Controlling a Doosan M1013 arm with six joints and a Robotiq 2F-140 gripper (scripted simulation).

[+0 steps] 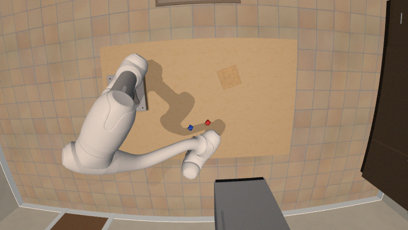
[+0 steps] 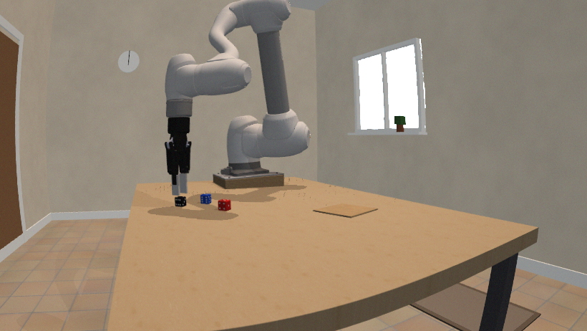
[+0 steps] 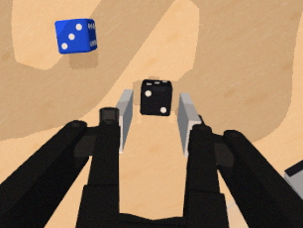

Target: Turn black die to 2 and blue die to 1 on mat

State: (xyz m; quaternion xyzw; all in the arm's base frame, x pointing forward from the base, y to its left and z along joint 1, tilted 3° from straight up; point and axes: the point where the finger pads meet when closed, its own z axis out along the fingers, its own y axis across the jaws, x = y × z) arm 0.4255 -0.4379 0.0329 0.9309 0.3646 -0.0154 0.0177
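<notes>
Now: the black die 6 cm below my hand. From my hand the other things lie so: red die (12 cm ahead, 11 cm to the left, 6 cm below); then blue die (10 cm to the left, 6 cm below, 1 cm behind); then cork mat (41 cm to the left, 33 cm ahead, 7 cm below).
</notes>
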